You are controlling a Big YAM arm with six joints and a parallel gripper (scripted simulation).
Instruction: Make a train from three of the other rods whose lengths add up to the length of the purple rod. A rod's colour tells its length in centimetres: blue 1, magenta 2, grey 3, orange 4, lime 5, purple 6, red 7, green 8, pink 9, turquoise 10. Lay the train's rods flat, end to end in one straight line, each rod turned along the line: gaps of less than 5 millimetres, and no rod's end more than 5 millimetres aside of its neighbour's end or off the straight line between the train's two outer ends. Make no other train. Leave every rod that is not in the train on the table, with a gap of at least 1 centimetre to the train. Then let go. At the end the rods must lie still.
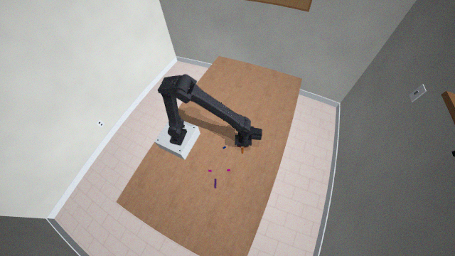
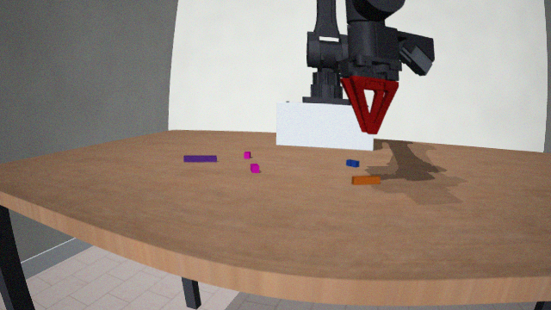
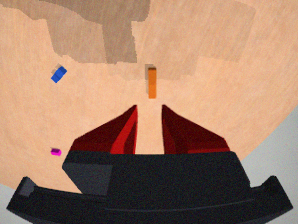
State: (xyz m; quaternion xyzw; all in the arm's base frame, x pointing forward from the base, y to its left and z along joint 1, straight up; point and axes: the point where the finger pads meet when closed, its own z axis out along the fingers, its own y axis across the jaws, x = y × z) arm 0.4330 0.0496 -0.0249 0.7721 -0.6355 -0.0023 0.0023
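Now: the orange rod 70 mm below my hand. From my hand the other things lie so: purple rod (110 mm behind, 270 mm to the right, 70 mm below).
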